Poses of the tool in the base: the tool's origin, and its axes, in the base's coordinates. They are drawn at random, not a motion.
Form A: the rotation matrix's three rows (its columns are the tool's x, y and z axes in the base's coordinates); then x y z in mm. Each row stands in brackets.
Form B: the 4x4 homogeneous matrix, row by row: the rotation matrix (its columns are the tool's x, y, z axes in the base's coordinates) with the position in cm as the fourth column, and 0 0 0 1 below. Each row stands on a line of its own. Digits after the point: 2 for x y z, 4 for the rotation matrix.
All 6 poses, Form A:
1: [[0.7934 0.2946 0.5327], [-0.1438 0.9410 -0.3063], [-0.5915 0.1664 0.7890]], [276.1 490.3 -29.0]
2: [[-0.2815 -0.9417 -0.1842], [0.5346 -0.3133 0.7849], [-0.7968 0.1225 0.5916]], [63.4 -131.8 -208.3]
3: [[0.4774 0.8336 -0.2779], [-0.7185 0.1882 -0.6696], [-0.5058 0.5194 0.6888]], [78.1 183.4 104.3]
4: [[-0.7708 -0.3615 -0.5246], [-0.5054 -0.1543 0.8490], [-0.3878 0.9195 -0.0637]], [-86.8 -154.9 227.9]
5: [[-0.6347 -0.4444 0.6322], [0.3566 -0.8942 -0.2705], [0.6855 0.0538 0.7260]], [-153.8 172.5 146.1]
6: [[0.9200 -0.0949 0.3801], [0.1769 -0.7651 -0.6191], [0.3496 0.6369 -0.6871]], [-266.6 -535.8 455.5]
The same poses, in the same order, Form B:
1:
0.7934 0.2946 0.5327 27.61
-0.1438 0.9410 -0.3063 49.03
-0.5915 0.1664 0.7890 -2.90
0 0 0 1

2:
-0.2815 -0.9417 -0.1842 6.34
0.5346 -0.3133 0.7849 -13.18
-0.7968 0.1225 0.5916 -20.83
0 0 0 1

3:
0.4774 0.8336 -0.2779 7.81
-0.7185 0.1882 -0.6696 18.34
-0.5058 0.5194 0.6888 10.43
0 0 0 1

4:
-0.7708 -0.3615 -0.5246 -8.68
-0.5054 -0.1543 0.8490 -15.49
-0.3878 0.9195 -0.0637 22.79
0 0 0 1

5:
-0.6347 -0.4444 0.6322 -15.38
0.3566 -0.8942 -0.2705 17.25
0.6855 0.0538 0.7260 14.61
0 0 0 1

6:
0.9200 -0.0949 0.3801 -26.66
0.1769 -0.7651 -0.6191 -53.58
0.3496 0.6369 -0.6871 45.55
0 0 0 1

